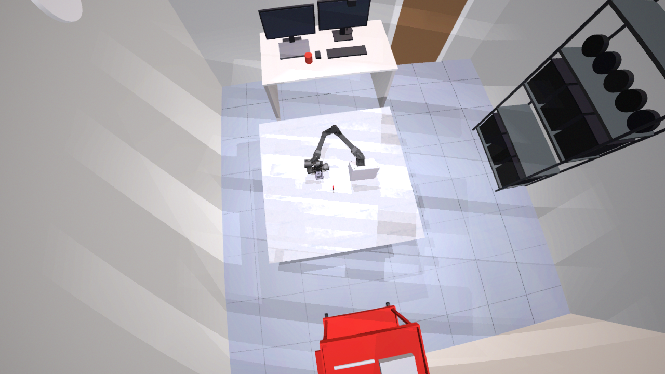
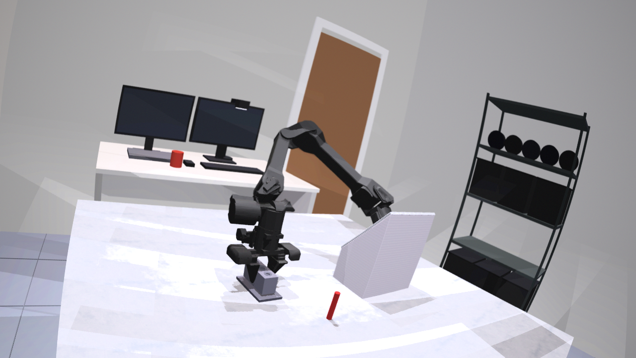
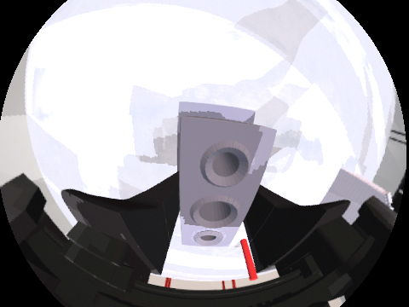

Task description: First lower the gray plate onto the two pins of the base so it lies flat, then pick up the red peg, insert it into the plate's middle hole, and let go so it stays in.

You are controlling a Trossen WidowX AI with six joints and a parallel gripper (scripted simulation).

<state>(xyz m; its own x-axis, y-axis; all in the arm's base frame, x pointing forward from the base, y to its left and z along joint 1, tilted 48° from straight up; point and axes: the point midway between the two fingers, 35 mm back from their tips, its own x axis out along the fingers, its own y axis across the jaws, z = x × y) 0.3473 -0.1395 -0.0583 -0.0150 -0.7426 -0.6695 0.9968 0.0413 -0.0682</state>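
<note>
My gripper tip is now 30 mm below the gray plate. The rest, counted from my gripper tip: red peg: 170 mm to the left, 110 mm behind, 20 mm above.
</note>
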